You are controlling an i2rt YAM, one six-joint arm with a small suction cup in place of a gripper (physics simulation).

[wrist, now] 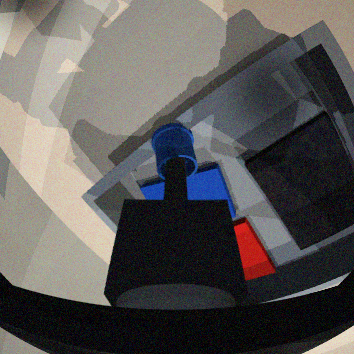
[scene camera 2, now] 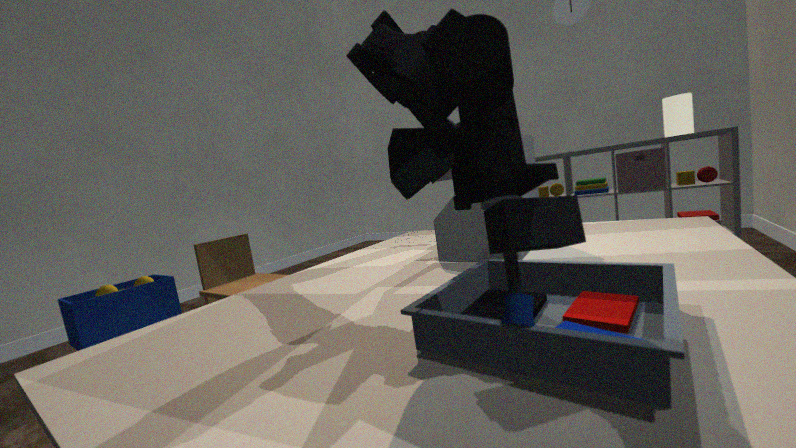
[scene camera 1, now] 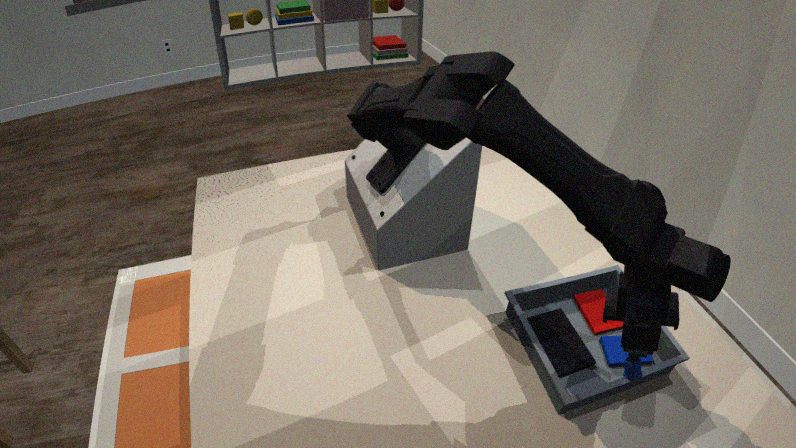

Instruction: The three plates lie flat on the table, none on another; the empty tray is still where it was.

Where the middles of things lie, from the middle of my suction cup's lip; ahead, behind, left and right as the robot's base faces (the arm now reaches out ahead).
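Labels:
Blue plate (scene camera 1: 611, 345): 60 mm to the left of my suction cup, 40 mm behind it, 50 mm below it. Going by their middles, the blue plate is the nearest to my suction cup of the things named here. Red plate (scene camera 2: 613, 312): 80 mm to the left of my suction cup, 140 mm behind it, 50 mm below it. As for the black plate (scene camera 1: 566, 351), my suction cup is 50 mm above it, 40 mm to the left of it and 120 mm past it.

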